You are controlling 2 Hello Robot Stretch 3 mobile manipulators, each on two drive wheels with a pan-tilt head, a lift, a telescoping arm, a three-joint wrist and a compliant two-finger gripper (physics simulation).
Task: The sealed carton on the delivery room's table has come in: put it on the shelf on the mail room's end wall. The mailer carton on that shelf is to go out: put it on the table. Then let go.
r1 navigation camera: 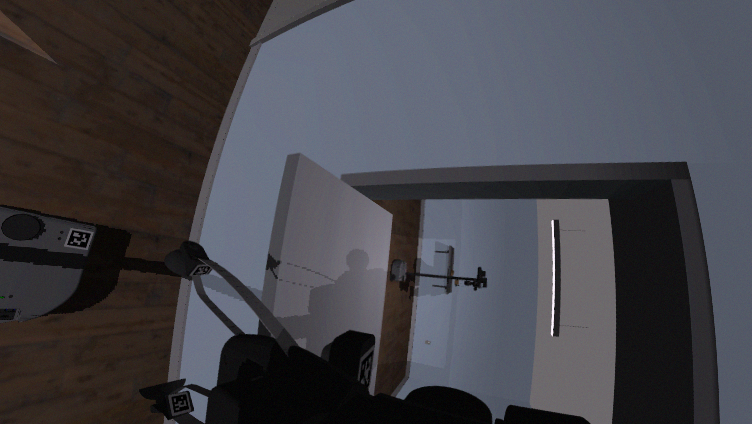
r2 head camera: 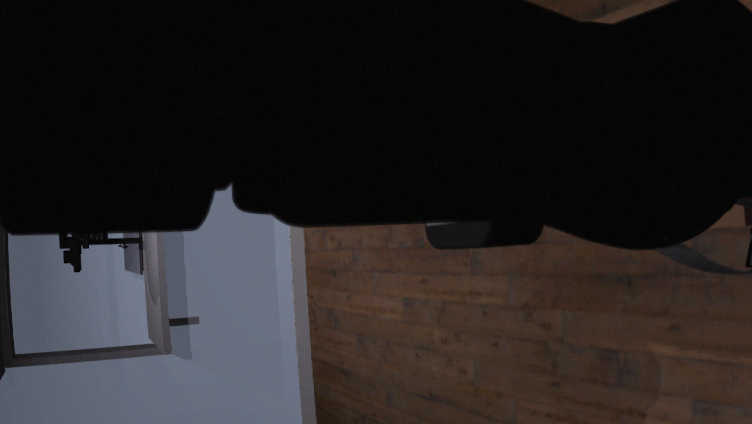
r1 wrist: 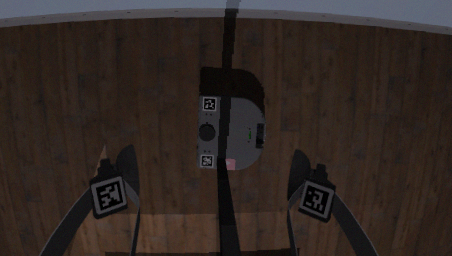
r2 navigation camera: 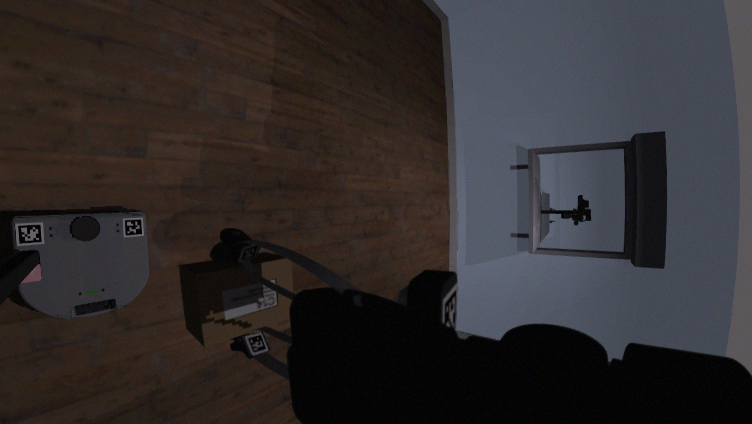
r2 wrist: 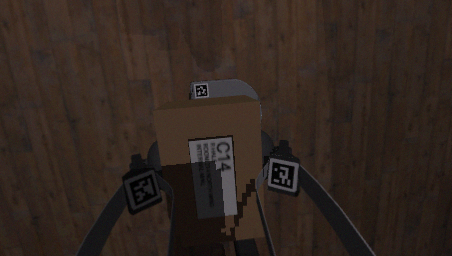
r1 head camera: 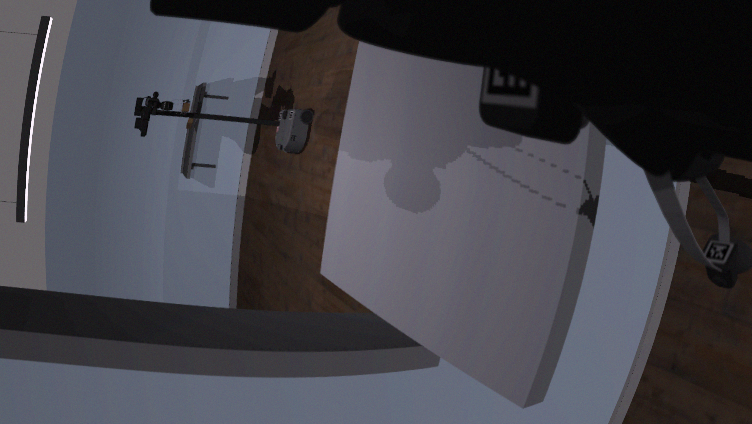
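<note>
r1's gripper (r1 navigation camera: 181,331) (r1 wrist: 214,172) is open, its fingers wide apart above the floor beside its own base. r2's gripper (r2 navigation camera: 236,297) (r2 wrist: 211,150) is shut on the sealed carton (r2 navigation camera: 210,294) (r2 wrist: 175,130), a tan box with a white C14 label, held above the floor near r2's base. The carton also shows small in r1's head view (r1 head camera: 185,105) and navigation view (r1 navigation camera: 456,282). Beyond the wall opening, the end-wall shelf (r1 head camera: 186,160) (r1 navigation camera: 450,255) carries a small tan box, apparently the mailer carton (r1 head camera: 190,122). The delivery room's table cannot be made out.
A pale ledge (r1 head camera: 458,252) (r1 navigation camera: 329,226) (r2 navigation camera: 533,200) juts from the wall opening between the rooms. r2's base (r1 head camera: 294,136) (r1 navigation camera: 398,269) stands near the shelf wall. r1's upper body (r2 head camera: 73,252) (r2 navigation camera: 579,210) shows through the opening. r2's arm hides much of its head view.
</note>
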